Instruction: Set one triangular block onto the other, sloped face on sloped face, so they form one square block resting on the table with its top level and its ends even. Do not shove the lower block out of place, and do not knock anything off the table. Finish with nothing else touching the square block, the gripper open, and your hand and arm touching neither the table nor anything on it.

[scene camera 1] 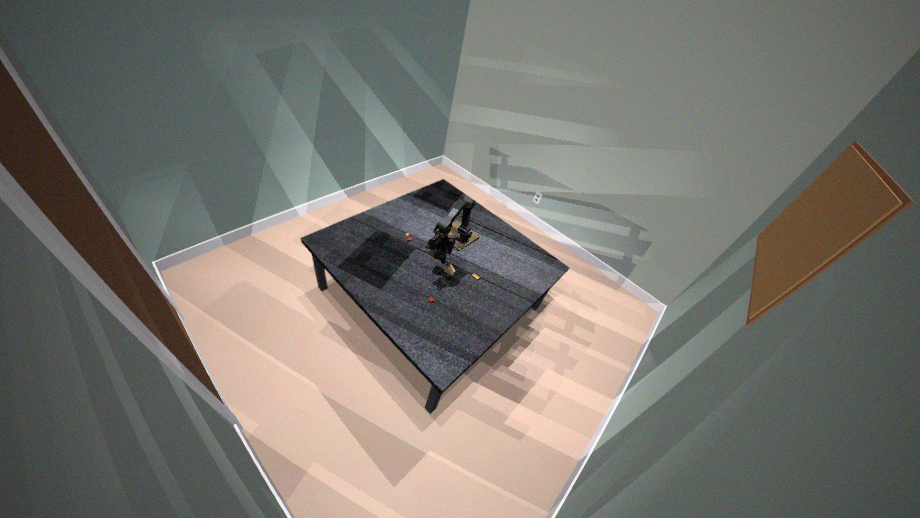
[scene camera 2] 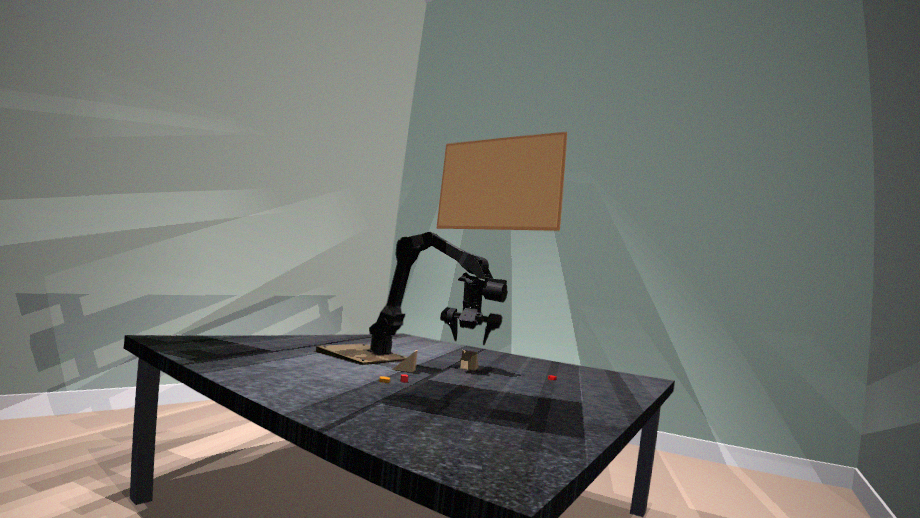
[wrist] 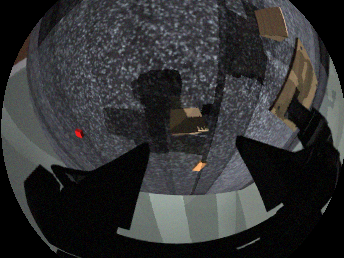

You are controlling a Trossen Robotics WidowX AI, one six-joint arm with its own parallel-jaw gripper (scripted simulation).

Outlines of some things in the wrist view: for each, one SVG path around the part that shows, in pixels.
The gripper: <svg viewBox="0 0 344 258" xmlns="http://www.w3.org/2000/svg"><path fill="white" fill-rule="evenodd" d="M340 153L329 141L325 142L323 148L320 148L320 142L316 141L316 144L297 152L288 152L287 149L275 148L275 145L237 136L235 145L255 181L267 212L277 205L284 205L271 218L244 232L193 244L143 241L116 233L119 230L117 228L131 230L137 197L143 185L141 182L144 180L151 153L149 142L143 142L137 148L121 154L119 158L116 157L116 160L89 172L52 165L52 172L48 172L40 164L32 174L29 174L27 180L24 180L24 193L40 232L49 244L56 246L56 254L60 258L287 258L303 244L323 216L321 209L329 198L332 198L339 178Z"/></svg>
A tan triangular block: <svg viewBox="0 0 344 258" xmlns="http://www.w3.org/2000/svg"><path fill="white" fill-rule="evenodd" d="M208 128L205 126L204 117L199 108L169 110L169 133L171 134L205 132Z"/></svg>
